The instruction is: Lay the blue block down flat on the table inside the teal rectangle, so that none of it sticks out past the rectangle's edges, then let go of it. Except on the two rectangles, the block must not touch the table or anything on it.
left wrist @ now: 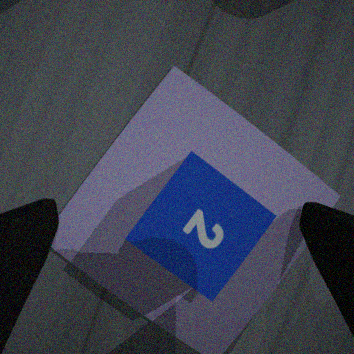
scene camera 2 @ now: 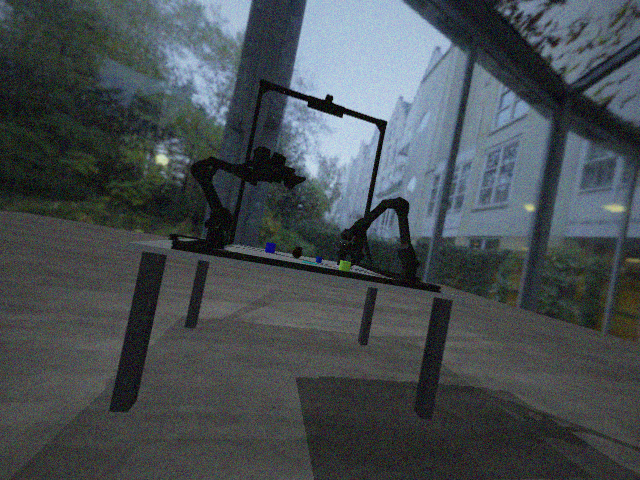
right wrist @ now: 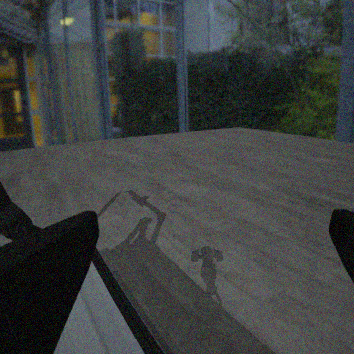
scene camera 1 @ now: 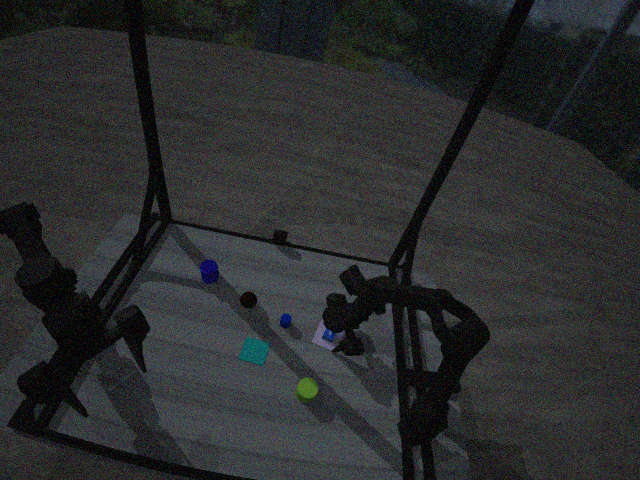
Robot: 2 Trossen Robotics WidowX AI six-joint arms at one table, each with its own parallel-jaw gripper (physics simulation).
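Places are measured from the left arm's base along level axes (x ahead, y down, z left), in millimetres.
Where they show: left gripper, fingertip midpoint: (left wrist: 181,212) (scene camera 1: 328,337); right gripper, fingertip midpoint: (scene camera 2: 300,175) (right wrist: 214,222) (scene camera 1: 116,393); left arm's base, origin of the base link: (scene camera 2: 407,278) (scene camera 1: 414,431); right arm's base, origin of the base link: (scene camera 2: 213,243).
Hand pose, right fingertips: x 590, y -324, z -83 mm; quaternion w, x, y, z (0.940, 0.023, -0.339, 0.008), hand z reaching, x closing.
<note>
Each offset is from my right fingertips to the top centre of the thing. "spot": to the spot under its first point.
The blue block {dx -432, dy +324, dz -225 mm} (scene camera 1: 328,334) (left wrist: 200,195), its upper face marked 2, rests on the lilac rectangle {spot: dx -403, dy +342, dz -217 mm} (scene camera 1: 319,339) (left wrist: 165,120). The teal rectangle {spot: dx -213, dy +342, dz -199 mm} (scene camera 1: 254,351) (scene camera 2: 309,262) lies bare to the left of it in scene camera 1. My left gripper (scene camera 1: 334,341) (scene camera 2: 347,258) (left wrist: 181,212) is open, low over the block, with a finger on either side in the left wrist view and no contact seen. The block cannot be made out in scene camera 2. My right gripper (scene camera 1: 116,393) (scene camera 2: 294,180) (right wrist: 214,222) is open and empty, raised at the left.
A small blue cylinder {dx -309, dy +312, dz -280 mm} (scene camera 1: 285,320) (scene camera 2: 318,259) stands between the two rectangles, toward the back. A dark ball {dx -206, dy +293, dz -353 mm} (scene camera 1: 248,299) (scene camera 2: 297,252) and a larger blue cylinder {dx -88, dy +289, dz -463 mm} (scene camera 1: 209,271) (scene camera 2: 270,248) are farther back-left. A yellow-green cylinder {dx -334, dy +299, dz -70 mm} (scene camera 1: 307,389) (scene camera 2: 344,265) stands nearer the front. Frame posts border the table.
</note>
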